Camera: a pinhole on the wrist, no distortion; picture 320 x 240 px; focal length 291.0 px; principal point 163.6 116.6 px. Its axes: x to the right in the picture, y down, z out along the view. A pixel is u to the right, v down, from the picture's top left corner.
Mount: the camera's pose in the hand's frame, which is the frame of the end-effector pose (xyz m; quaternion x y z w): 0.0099 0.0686 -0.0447 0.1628 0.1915 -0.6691 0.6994
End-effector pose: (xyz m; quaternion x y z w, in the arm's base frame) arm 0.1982 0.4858 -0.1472 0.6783 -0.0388 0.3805 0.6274
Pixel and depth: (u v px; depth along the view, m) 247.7 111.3 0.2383
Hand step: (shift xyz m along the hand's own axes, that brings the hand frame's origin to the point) 0.0196 -0.1071 0.1302
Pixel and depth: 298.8 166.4 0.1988
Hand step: 0.0567 -0.1065 0.0831
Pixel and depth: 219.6 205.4 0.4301
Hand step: 0.1650 -0.2051 0.2871
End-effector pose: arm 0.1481 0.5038 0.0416 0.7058 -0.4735 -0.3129 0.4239
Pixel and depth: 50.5 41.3 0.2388
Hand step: -0.0427 0.0309 0.2108
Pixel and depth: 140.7 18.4 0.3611
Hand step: -0.0946 -0.0876 0.2881
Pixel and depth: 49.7 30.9 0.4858
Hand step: -0.1146 -0.0078 0.4762
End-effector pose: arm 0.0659 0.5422 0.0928 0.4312 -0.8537 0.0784 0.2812
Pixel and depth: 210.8 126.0 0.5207
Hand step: 0.0554 -0.2563 0.3687
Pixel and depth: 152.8 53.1 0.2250
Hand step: -0.0281 -0.0355 0.1573
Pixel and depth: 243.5 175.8 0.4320
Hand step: 0.1229 -0.2396 0.2726
